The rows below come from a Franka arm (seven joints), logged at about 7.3 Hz.
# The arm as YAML. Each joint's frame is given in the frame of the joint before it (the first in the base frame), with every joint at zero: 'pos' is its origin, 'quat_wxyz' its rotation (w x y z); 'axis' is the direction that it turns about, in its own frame. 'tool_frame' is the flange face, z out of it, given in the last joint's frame.
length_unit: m
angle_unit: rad
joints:
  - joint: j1
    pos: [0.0, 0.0, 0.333]
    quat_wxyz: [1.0, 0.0, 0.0, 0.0]
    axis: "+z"
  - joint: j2
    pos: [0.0, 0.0, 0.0]
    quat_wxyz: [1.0, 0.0, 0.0, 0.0]
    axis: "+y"
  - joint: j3
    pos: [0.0, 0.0, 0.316]
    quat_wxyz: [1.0, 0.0, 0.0, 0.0]
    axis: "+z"
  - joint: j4
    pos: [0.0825, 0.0, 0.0]
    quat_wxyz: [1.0, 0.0, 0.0, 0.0]
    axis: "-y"
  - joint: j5
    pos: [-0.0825, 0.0, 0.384]
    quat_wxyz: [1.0, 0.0, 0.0, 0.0]
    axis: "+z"
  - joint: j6
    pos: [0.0, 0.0, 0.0]
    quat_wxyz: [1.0, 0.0, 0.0, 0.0]
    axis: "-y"
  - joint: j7
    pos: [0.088, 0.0, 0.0]
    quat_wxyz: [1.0, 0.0, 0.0, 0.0]
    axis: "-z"
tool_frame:
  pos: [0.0, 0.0, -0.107]
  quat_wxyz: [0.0, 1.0, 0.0, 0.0]
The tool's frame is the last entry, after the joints.
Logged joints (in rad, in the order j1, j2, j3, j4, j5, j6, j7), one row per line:
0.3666, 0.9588, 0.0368, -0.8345, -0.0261, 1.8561, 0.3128
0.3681, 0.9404, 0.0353, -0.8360, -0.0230, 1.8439, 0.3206
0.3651, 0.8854, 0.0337, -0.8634, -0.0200, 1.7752, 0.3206
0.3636, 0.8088, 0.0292, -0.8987, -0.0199, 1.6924, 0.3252
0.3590, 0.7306, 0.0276, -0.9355, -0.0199, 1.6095, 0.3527
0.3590, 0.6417, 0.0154, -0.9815, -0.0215, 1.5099, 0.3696
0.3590, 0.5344, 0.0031, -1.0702, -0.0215, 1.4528, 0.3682
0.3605, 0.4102, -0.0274, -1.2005, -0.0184, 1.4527, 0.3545
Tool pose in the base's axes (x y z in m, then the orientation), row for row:
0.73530, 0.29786, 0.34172, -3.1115, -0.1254, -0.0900
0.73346, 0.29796, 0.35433, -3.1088, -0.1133, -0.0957
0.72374, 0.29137, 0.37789, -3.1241, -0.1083, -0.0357
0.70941, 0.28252, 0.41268, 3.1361, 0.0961, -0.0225
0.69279, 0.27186, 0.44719, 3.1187, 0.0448, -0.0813
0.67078, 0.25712, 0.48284, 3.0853, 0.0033, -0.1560
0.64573, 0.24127, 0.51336, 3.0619, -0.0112, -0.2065
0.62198, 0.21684, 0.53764, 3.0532, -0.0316, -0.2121
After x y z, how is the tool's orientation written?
As a rotation vector, in radians.
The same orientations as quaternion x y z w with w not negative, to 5 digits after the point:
-0.99869, -0.04025, -0.02889, 0.01313
-0.99876, -0.03640, -0.03075, 0.01463
-0.99930, -0.03464, -0.01142, 0.00771
0.99950, 0.03063, -0.00717, 0.00197
0.99950, 0.01436, -0.02606, 0.01076
0.99838, 0.00107, -0.05048, 0.02617
0.99707, -0.00365, -0.06724, 0.03635
0.99673, -0.01032, -0.06924, 0.04042

